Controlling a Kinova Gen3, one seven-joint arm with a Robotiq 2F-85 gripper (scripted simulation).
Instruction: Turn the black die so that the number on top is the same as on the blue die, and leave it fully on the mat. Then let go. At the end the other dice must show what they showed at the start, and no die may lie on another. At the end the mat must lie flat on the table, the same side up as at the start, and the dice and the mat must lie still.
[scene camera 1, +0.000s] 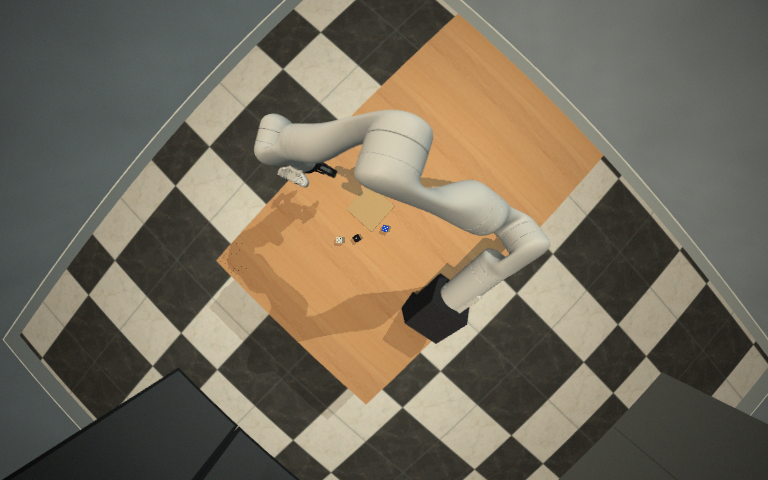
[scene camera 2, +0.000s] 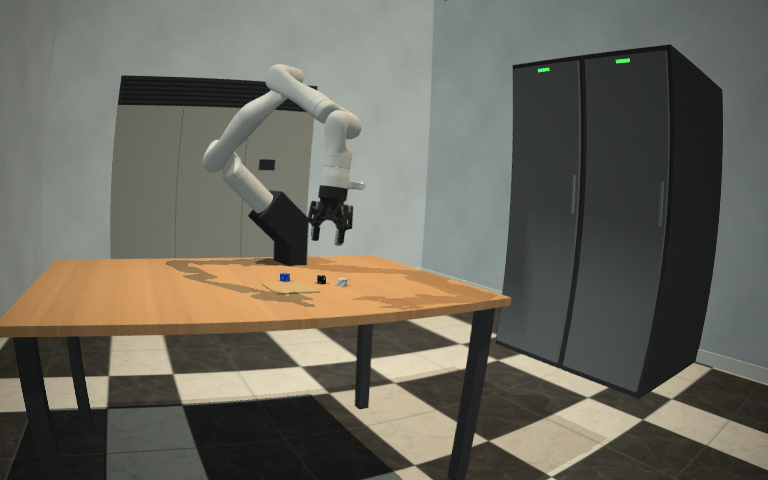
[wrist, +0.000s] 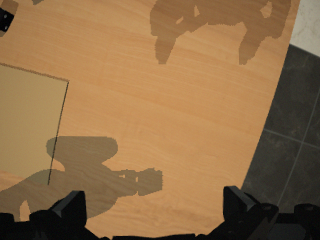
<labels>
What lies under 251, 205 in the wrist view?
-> The gripper.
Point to a tan mat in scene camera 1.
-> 370, 208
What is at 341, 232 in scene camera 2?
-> The gripper.
</labels>
